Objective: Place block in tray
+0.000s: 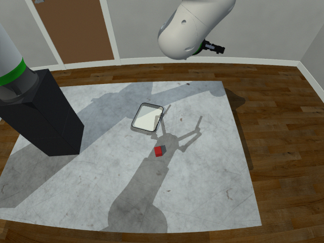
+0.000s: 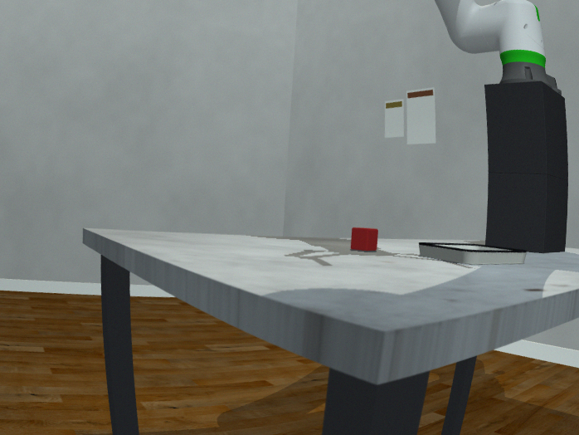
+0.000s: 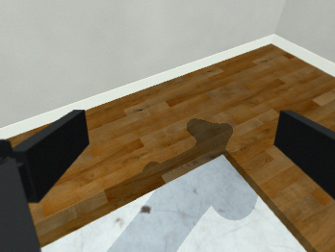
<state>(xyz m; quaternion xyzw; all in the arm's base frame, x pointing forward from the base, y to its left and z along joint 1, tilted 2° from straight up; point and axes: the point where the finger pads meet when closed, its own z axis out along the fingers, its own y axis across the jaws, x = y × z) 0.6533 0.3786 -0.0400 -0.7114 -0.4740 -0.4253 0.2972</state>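
Now: hand 17 cm past the red block, 39 cm to the left of it and 31 cm above it. The rest, counted from my hand: white tray (25 cm behind, 20 cm to the right, 31 cm below).
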